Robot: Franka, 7 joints.
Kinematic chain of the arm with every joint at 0, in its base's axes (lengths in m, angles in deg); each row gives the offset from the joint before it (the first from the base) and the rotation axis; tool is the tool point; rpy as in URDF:
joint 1: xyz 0 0 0.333 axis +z
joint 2: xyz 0 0 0 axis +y
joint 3: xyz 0 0 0.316 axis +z
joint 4: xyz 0.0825 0 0 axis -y
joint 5: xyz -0.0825 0 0.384 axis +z
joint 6: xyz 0 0 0 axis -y
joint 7: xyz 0.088 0 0 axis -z
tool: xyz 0 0 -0.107 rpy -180 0 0
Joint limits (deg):
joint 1: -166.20..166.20
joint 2: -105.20..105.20
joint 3: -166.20..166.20
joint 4: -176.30..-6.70
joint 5: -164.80..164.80
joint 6: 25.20..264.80
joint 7: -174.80..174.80
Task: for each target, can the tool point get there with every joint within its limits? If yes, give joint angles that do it. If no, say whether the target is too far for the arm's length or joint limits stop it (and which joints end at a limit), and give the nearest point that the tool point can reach.
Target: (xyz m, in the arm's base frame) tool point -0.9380 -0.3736 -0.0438
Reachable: no: too far | nearest point -0.7467 -0.2974 0.0330 | short by 0.220 m
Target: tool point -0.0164 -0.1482 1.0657
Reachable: yes | joints -47.17 27.35 -136.21 -51.27 -138.51 46.76 -12.98
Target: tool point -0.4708 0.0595 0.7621
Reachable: yes | joints 137.96 -13.43 40.10 -91.46 -59.28 82.72 -20.18
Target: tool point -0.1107 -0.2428 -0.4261
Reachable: no: joint limits stop it (at a limit: joint 2) | nearest point -0.1115 -0.2444 -0.3606 | short by 0.066 m
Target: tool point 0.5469 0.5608 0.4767
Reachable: yes | joints -100.36 -85.15 79.90 -69.95 5.01 197.72 -87.26
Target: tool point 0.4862 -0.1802 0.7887
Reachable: yes | joints -138.59 -80.43 46.48 -101.61 -35.12 153.81 -140.05
